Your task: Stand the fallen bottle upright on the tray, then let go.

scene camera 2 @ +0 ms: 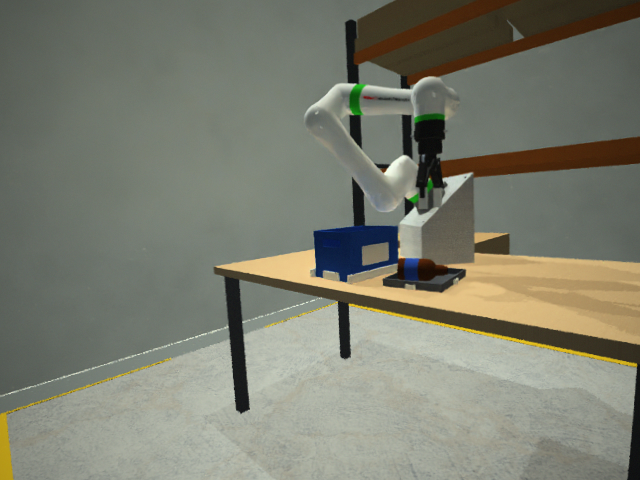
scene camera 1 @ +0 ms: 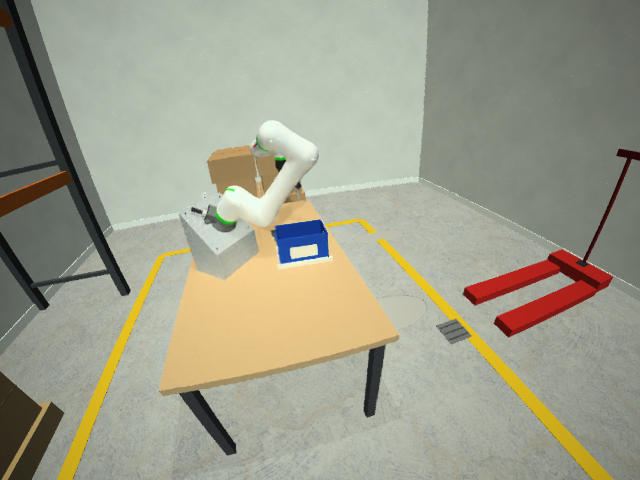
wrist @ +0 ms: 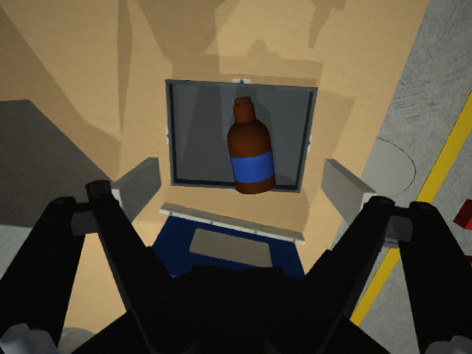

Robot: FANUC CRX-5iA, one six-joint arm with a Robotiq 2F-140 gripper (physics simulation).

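A brown bottle with a blue label lies on its side on the dark grey tray. Its neck points away from the blue bin, and its base overlaps the tray's rim on the bin side in the wrist view. My gripper is open and empty, pointing down above the tray and bottle, with a clear gap over them. In the wrist view its fingers stand wide to the left and right of the bottle. In scene camera 1 the arm partly hides the gripper, and the bottle does not show.
A blue bin stands close beside the tray on the wooden table. The grey arm pedestal stands on the tray's other side. Cardboard boxes stand behind the arm.
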